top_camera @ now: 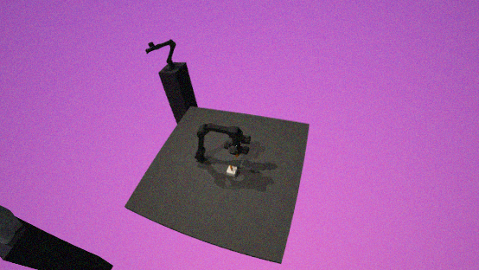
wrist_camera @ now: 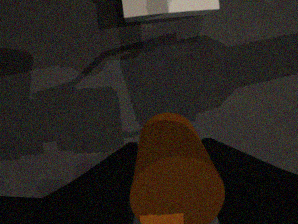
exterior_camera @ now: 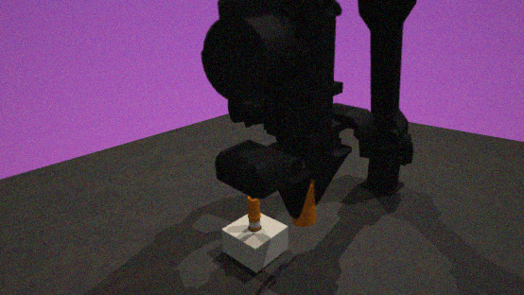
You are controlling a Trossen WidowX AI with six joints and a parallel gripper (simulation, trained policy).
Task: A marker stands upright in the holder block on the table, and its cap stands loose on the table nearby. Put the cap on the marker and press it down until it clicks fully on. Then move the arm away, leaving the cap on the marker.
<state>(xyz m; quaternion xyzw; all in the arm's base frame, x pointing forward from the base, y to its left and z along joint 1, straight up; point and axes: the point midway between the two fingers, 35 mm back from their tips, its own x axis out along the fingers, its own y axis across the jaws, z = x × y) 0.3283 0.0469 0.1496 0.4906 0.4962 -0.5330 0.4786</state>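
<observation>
Now: gripper tip 10 cm to the left of the white holder block, 10 cm above it and 2 cm past it. Also, from my gripper tip: orange cap 1 cm above.
</observation>
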